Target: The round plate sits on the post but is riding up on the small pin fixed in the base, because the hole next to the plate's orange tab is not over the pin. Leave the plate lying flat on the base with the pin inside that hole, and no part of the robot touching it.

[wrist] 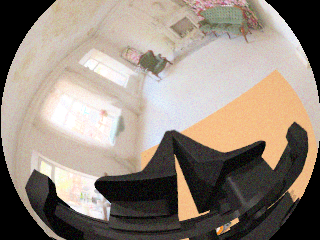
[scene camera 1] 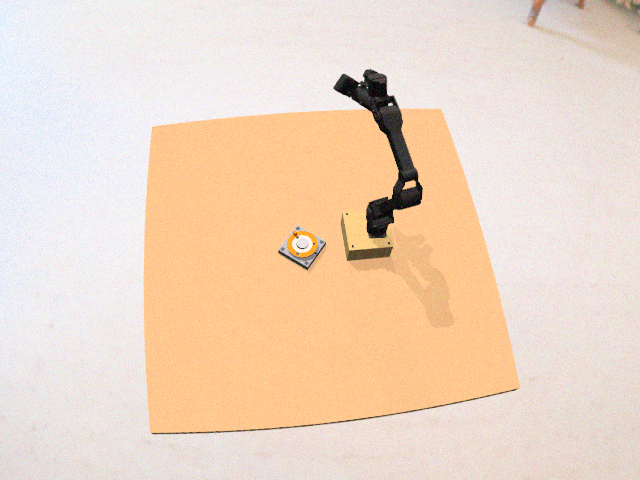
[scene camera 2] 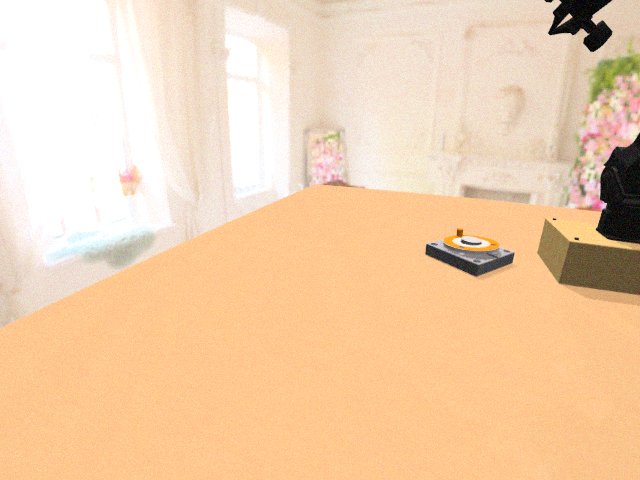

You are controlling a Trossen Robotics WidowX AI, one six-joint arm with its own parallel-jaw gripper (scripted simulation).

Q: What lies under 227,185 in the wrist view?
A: The gripper.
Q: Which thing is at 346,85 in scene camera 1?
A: The gripper.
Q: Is the gripper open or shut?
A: Shut.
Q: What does the gripper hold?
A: Nothing.
